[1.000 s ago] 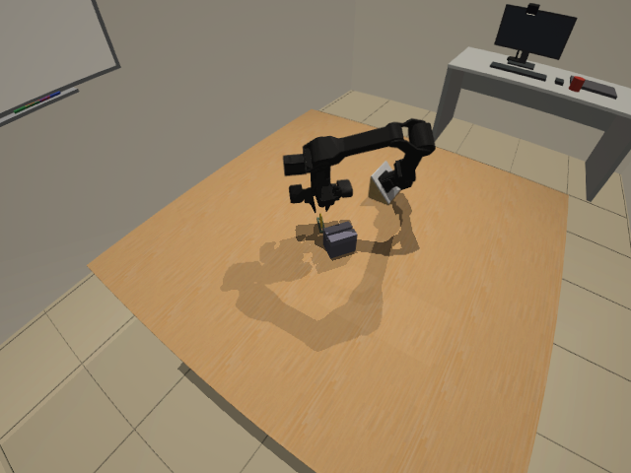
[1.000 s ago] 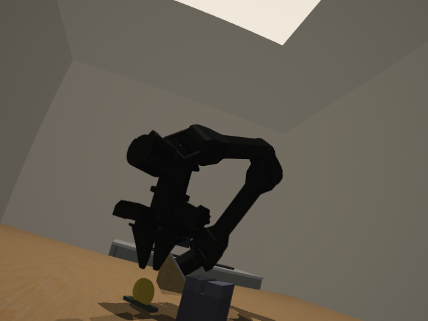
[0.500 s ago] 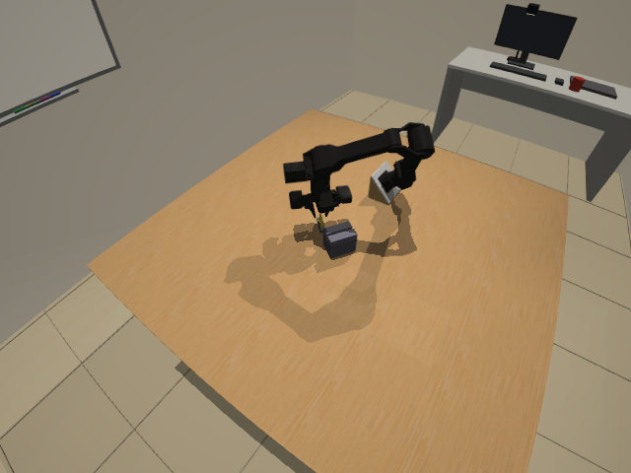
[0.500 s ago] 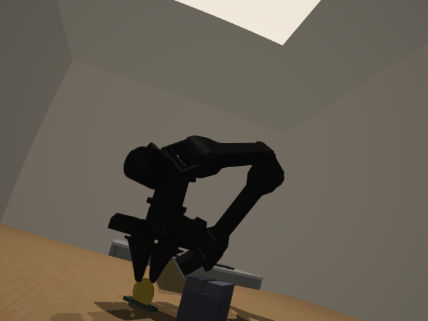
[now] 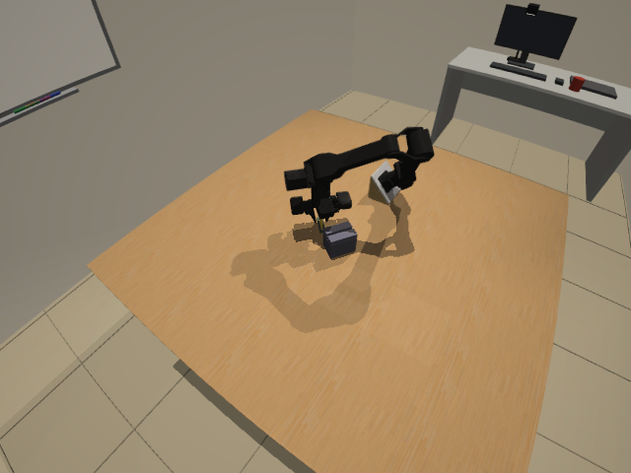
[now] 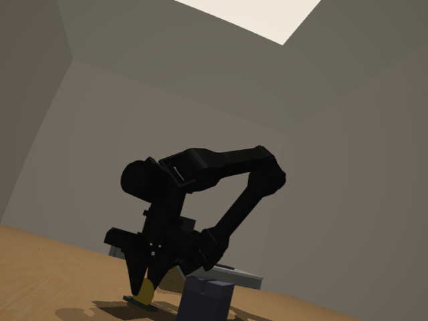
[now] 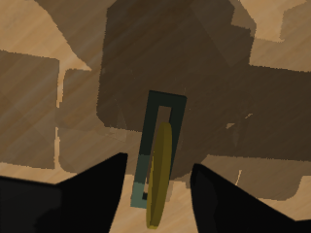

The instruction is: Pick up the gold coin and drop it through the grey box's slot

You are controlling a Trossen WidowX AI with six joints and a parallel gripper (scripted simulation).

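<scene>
The gold coin is 10 mm above my gripper tip.
</scene>
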